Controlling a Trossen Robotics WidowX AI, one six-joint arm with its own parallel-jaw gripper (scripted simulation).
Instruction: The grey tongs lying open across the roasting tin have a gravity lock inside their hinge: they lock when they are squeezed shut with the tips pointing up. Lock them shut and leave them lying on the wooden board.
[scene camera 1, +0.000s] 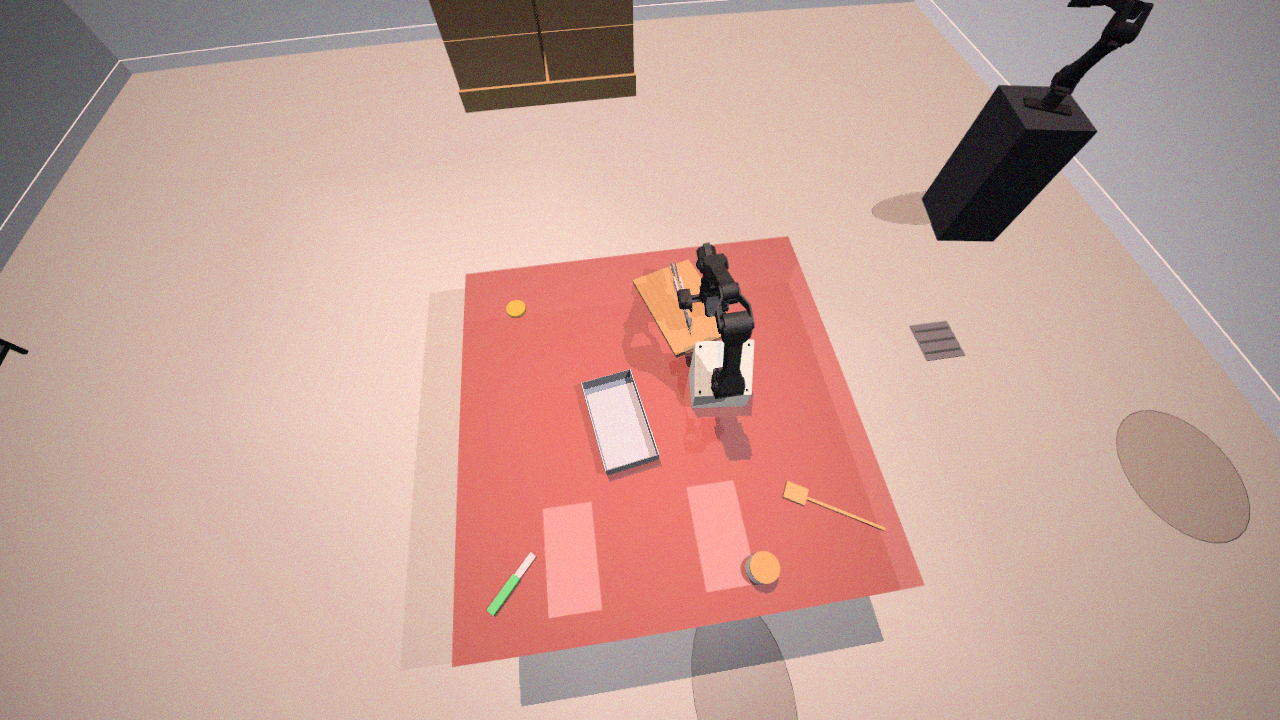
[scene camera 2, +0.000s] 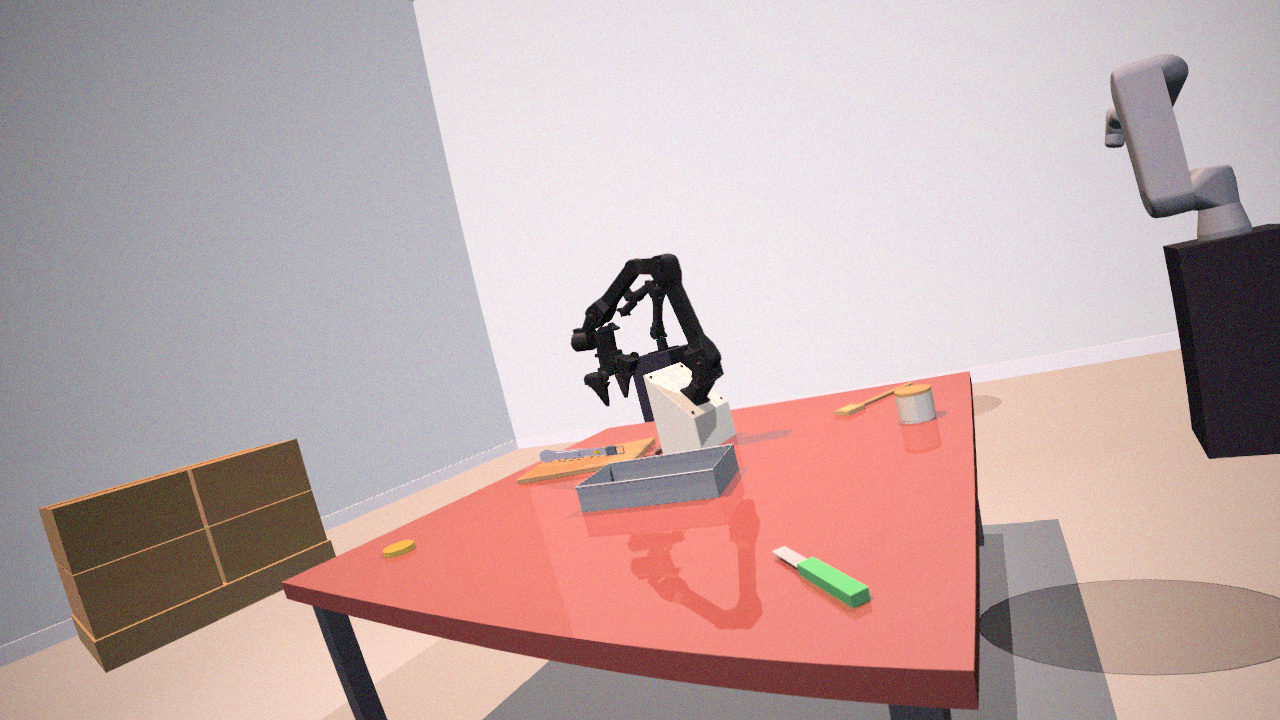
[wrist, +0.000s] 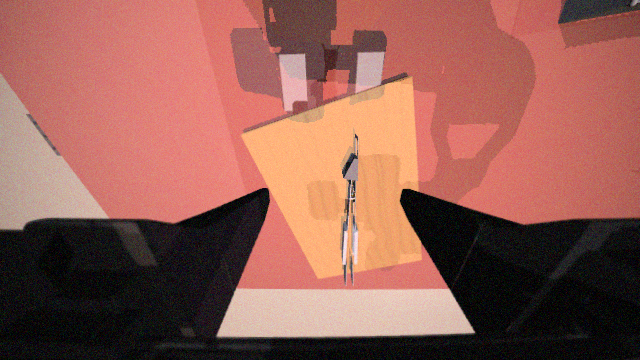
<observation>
My gripper is open and holds nothing. Further things: a green-and-white tool, a wooden board and a grey roasting tin.
My gripper also shows in scene camera 1 and in the wrist view.
</observation>
